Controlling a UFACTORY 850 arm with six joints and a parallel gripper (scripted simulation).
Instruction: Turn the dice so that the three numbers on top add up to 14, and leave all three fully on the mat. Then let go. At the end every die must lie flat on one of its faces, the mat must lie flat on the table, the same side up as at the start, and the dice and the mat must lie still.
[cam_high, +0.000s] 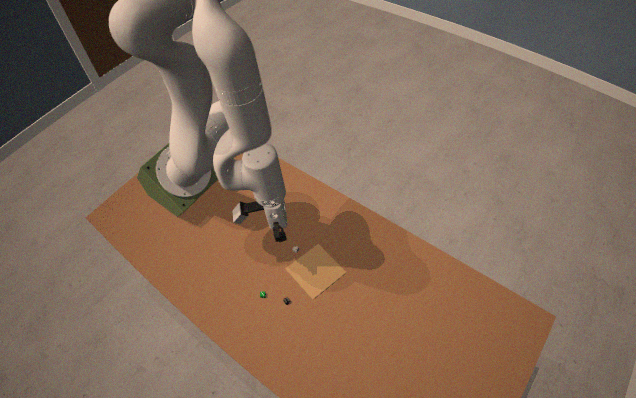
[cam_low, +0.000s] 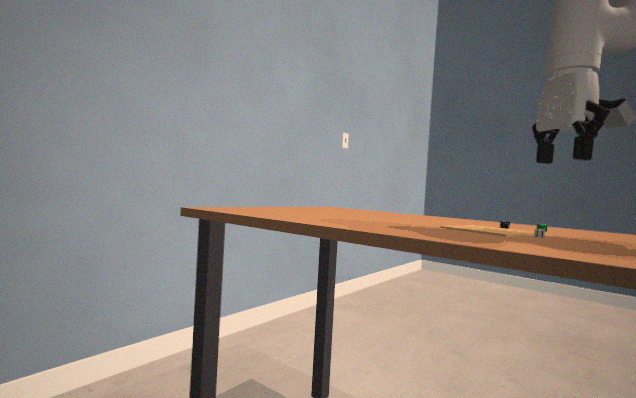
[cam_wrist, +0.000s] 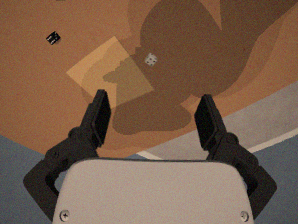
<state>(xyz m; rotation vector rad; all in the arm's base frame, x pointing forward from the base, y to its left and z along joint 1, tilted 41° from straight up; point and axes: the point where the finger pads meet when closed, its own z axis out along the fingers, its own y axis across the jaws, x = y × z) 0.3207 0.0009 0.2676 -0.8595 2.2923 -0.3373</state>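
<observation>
The black die is 150 mm to the right of my hand, 150 mm below it and 100 mm ahead of it. Also, from my hand: white die (150 mm below, 30 mm ahead, 20 mm to the left); green die (170 mm to the right, 150 mm below, 30 mm ahead); mat (160 mm below, 120 mm ahead, 10 mm to the right).
</observation>
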